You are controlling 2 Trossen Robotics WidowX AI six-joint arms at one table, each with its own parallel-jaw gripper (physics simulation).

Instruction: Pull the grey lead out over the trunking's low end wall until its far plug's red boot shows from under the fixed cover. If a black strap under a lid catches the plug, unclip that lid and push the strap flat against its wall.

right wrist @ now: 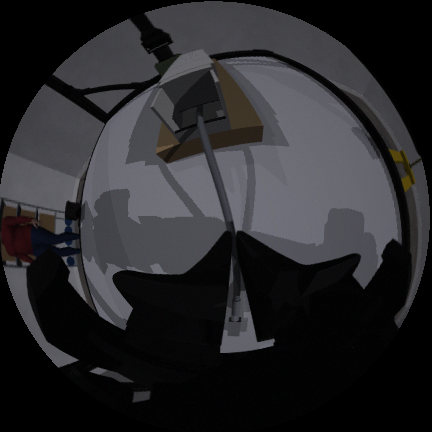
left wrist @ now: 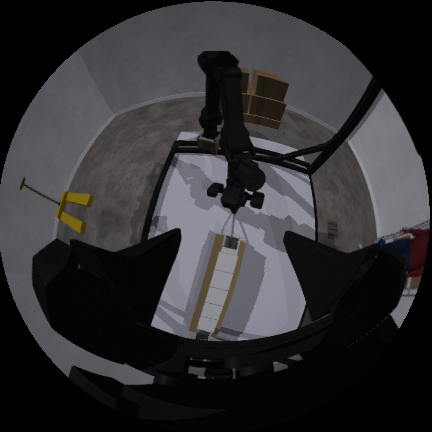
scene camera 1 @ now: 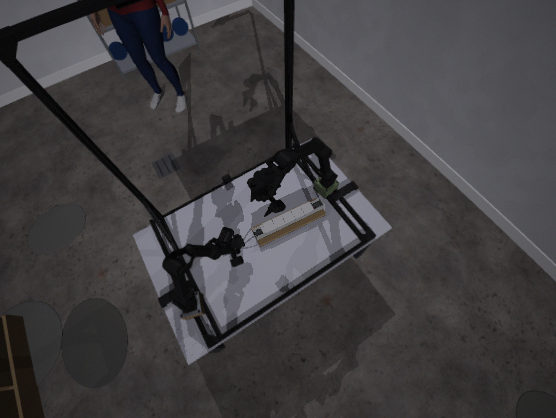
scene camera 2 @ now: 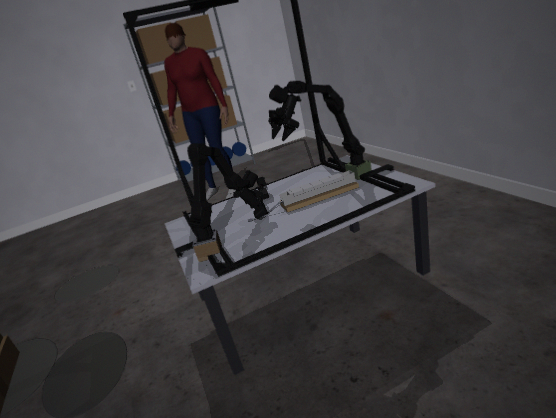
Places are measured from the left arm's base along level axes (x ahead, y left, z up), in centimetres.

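Pixels of known places: left gripper, between the fingertips: [left wrist: 234,235] [scene camera 1: 258,208] [scene camera 2: 277,140]; right gripper, between the fingertips: [right wrist: 232,235] [left wrist: 233,212] [scene camera 2: 267,213]; left arm's base, origin of its link: [right wrist: 166,58] [scene camera 1: 326,181] [scene camera 2: 357,162]; right arm's base, origin of its link: [left wrist: 210,133] [scene camera 1: 189,304] [scene camera 2: 204,237].
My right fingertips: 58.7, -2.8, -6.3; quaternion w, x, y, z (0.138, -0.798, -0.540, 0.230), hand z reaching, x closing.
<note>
For each thing: its top centre in the pictures, then the offset to it from my right fingertips, as dx, dy, dz. "pt": a spot on its surface instead. Level surfaces: height alone.
- grey lead, a spot on its surface: [right wrist: 216,172] pt -4.2, +0.7, +2.2
- trunking, centre of its top: [right wrist: 188,56] [left wrist: 215,297] [scene camera 2: 317,182] [scene camera 1: 289,216] -28.6, +5.4, +6.6
- white table, height of its surface: dz -1.1
The grey lead [right wrist: 216,172] comes out over the low end wall of the trunking [scene camera 1: 290,218] [scene camera 2: 320,192] [left wrist: 220,277], and its near end with a small plug [right wrist: 235,317] shows below the fingertips. My right gripper [right wrist: 232,235] [left wrist: 233,212] is shut on the lead a little way out from the trunking's open end. A row of white lids covers the trunking between wooden side strips. My left gripper [left wrist: 234,235] [scene camera 2: 280,136] is open and empty, high above the trunking. The far plug's red boot does not show, and I cannot make out a black strap.
The white table [scene camera 1: 280,270] [scene camera 2: 305,230] carries the trunking, with a black frame [scene camera 1: 270,305] along its edges. A green block [scene camera 1: 326,186] [scene camera 2: 358,169] is at the left arm's base. A person [scene camera 1: 145,40] [scene camera 2: 192,80] stands behind the table, near a shelf with boxes.
</note>
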